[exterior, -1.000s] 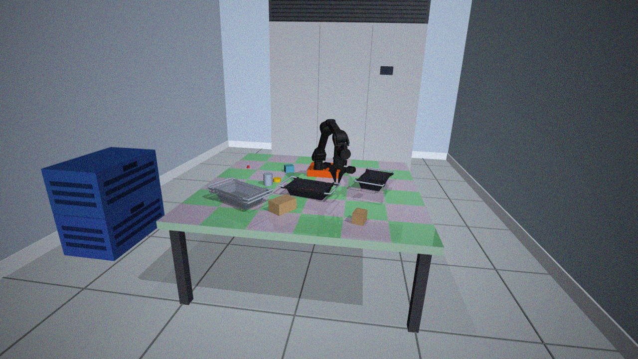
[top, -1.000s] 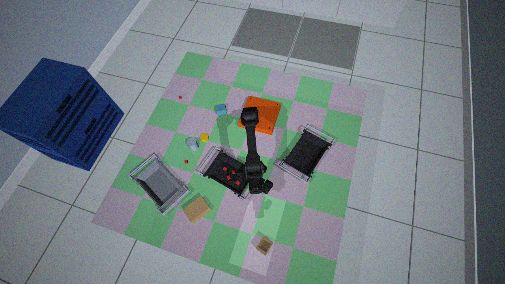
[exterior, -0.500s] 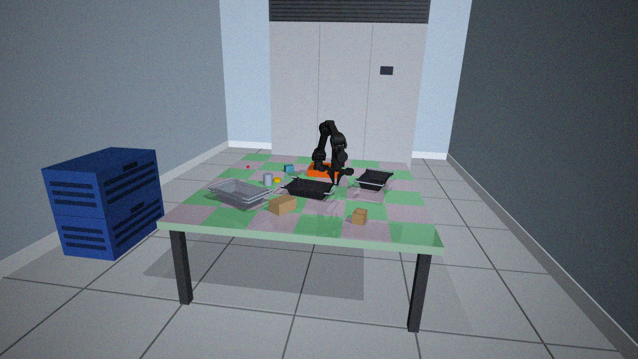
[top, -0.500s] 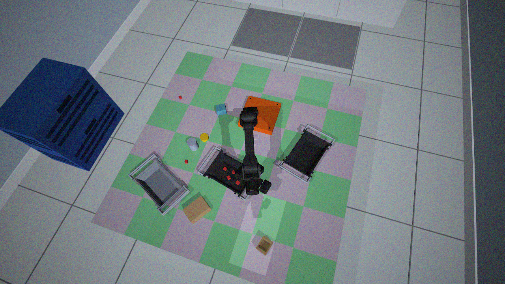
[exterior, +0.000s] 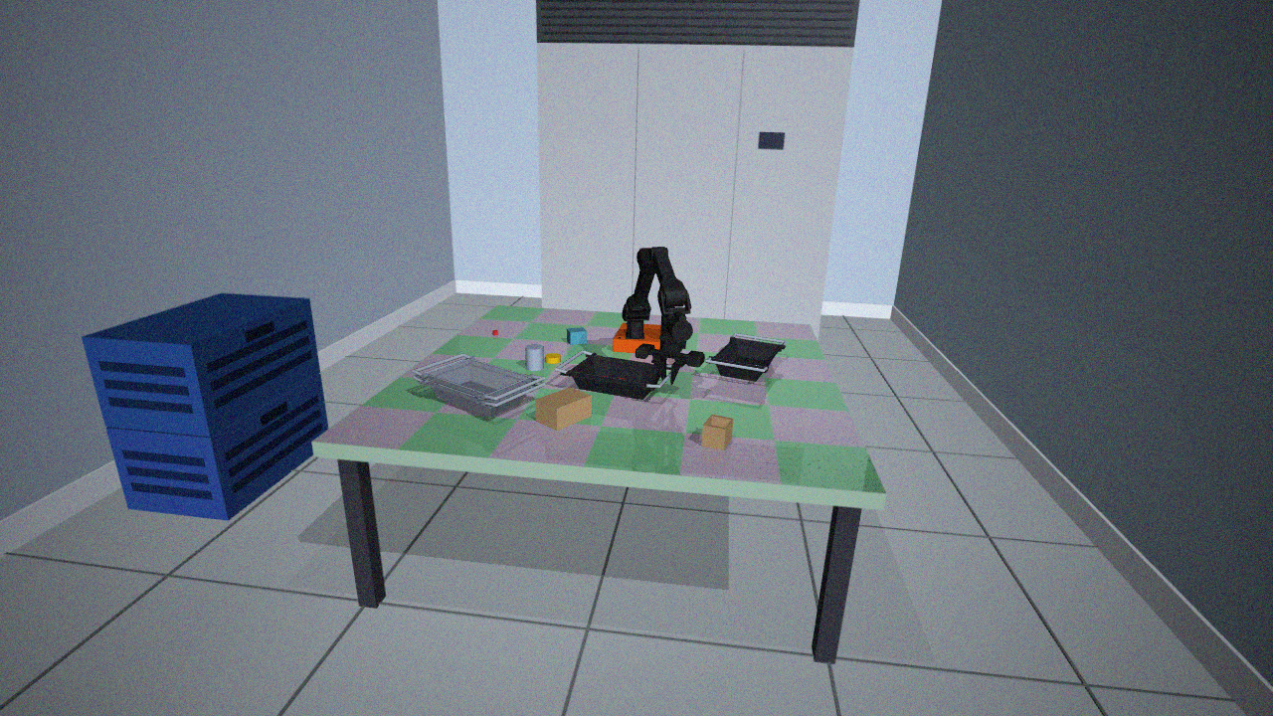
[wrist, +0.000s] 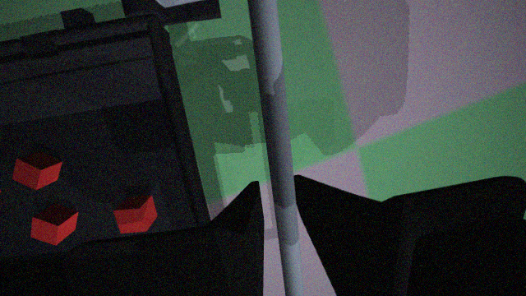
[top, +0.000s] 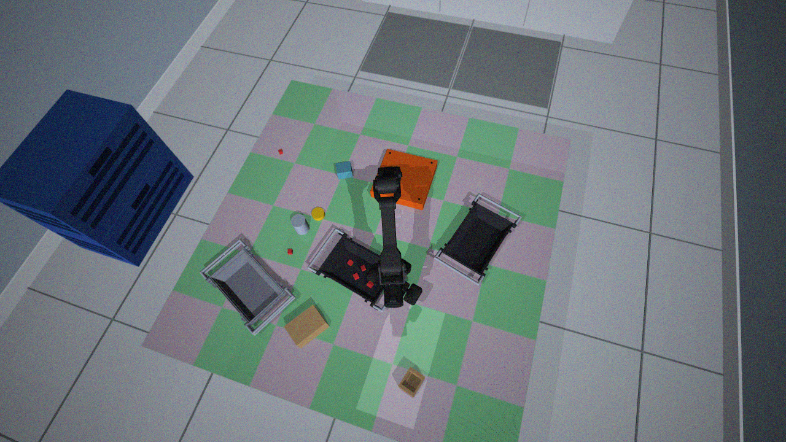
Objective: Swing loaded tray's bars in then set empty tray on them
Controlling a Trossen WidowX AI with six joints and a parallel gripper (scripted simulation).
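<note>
Now: the black tray 260 mm to the left of my gripper tip, 240 mm behind it and 10 mm above it. From my gripper tip the other things lie so: red block (420 mm to the right, 90 mm behind, 30 mm below); small box (280 mm ahead, 110 mm to the left, 20 mm below); yellow disc (360 mm to the right, 260 mm behind, 30 mm below).
</note>
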